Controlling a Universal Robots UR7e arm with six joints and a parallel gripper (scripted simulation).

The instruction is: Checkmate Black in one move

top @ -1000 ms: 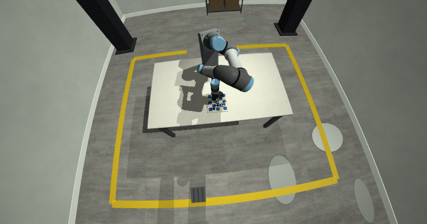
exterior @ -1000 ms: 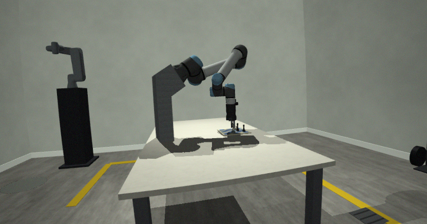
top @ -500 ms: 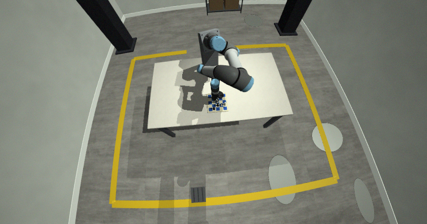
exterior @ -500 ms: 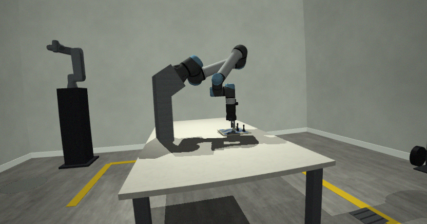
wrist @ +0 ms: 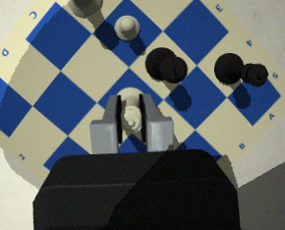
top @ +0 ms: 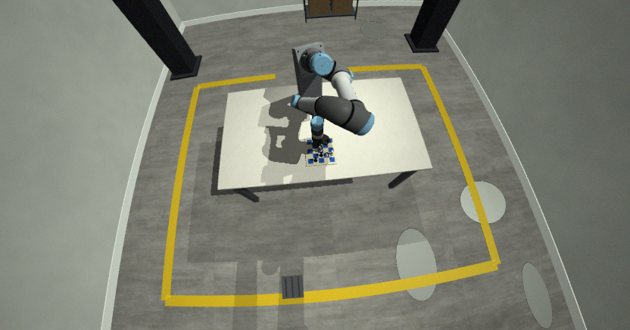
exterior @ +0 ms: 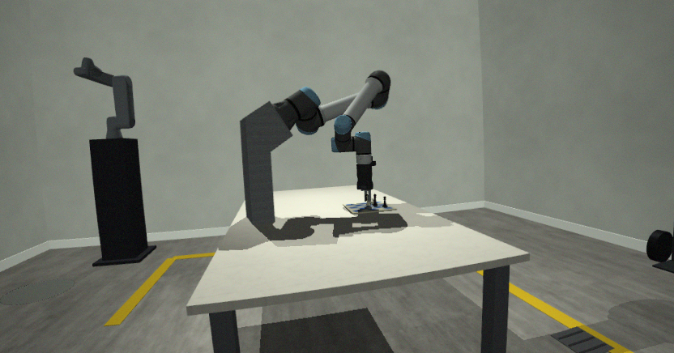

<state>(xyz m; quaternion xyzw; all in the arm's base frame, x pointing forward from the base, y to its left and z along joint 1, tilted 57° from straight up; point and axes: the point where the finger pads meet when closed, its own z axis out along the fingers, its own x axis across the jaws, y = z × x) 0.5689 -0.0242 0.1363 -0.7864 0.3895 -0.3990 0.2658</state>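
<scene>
The white piece lies 1 cm below my hand. From my hand the other things lie so: black piece 7 cm ahead, 4 cm to the right, 2 cm below; chessboard 5 cm below; white pawn 4 cm to the left, 4 cm ahead, 3 cm below.
</scene>
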